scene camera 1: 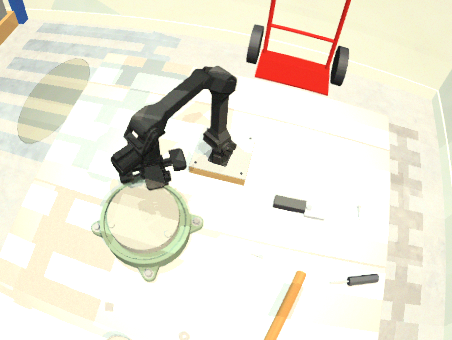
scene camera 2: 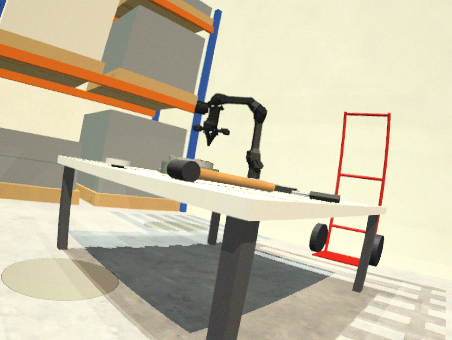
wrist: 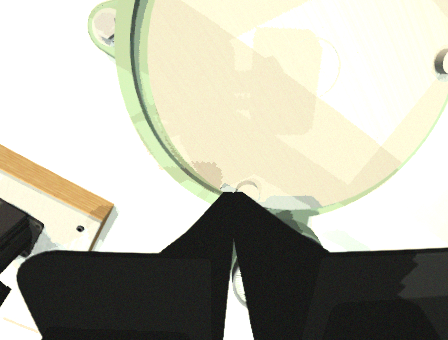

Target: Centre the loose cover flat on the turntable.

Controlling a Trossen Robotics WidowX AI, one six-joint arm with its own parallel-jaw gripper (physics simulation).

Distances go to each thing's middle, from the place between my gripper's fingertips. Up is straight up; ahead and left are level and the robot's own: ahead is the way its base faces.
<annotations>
I see the cover (scene camera 1: 142, 221) 10 cm below my hand, 8 cm ahead of it and 1 cm to the right of it. Also, from my hand: wooden-handled hammer (scene camera 2: 190, 171): 46 cm to the left, 27 cm ahead, 14 cm below.
</annotations>
